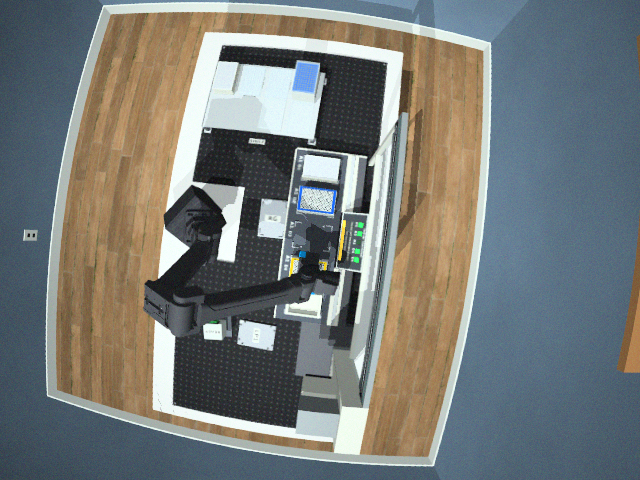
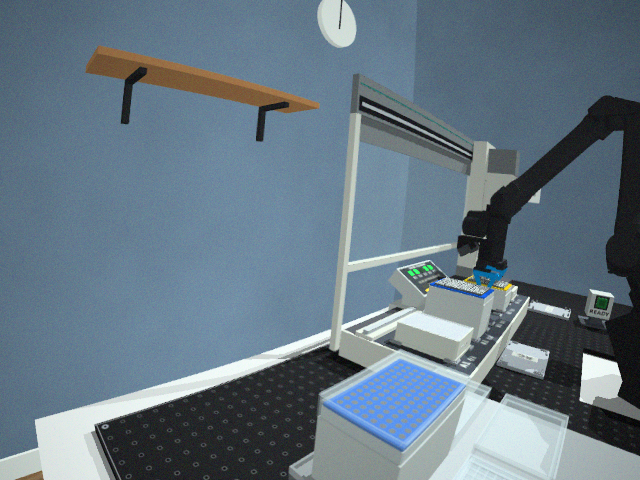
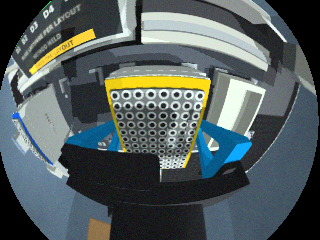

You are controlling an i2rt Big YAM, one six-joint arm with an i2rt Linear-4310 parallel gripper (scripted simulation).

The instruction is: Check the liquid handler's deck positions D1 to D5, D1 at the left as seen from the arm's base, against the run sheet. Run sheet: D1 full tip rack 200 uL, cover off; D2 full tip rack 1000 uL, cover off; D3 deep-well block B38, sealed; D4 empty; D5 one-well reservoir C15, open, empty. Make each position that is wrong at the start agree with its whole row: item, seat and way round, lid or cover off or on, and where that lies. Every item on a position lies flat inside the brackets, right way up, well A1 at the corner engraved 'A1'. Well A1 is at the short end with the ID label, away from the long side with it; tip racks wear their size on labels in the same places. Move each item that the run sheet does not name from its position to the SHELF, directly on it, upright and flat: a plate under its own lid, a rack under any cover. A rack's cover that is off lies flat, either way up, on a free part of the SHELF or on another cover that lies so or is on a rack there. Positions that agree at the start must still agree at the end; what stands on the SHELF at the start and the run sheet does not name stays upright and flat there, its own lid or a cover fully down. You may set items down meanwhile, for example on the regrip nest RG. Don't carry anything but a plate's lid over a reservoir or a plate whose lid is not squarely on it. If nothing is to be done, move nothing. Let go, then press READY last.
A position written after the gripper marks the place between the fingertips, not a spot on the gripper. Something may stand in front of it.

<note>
In view: the gripper (image 2: 486, 293), a yellow-topped tip rack (image 3: 158, 109), a blue-topped tip rack (image 2: 468, 304), a clear cover (image 2: 393, 407), a white reservoir (image 3: 242, 103), a white deep-well block (image 2: 437, 337), a clear cover (image 1: 273, 109) and a clear cover (image 2: 478, 395).
The blue-topped tip rack shows as well in image 1 (image 1: 317, 201) and in image 3 (image 3: 43, 127). The white deep-well block is seen too in image 1 (image 1: 316, 168). The gripper shows as well in image 3 (image 3: 158, 121).
</note>
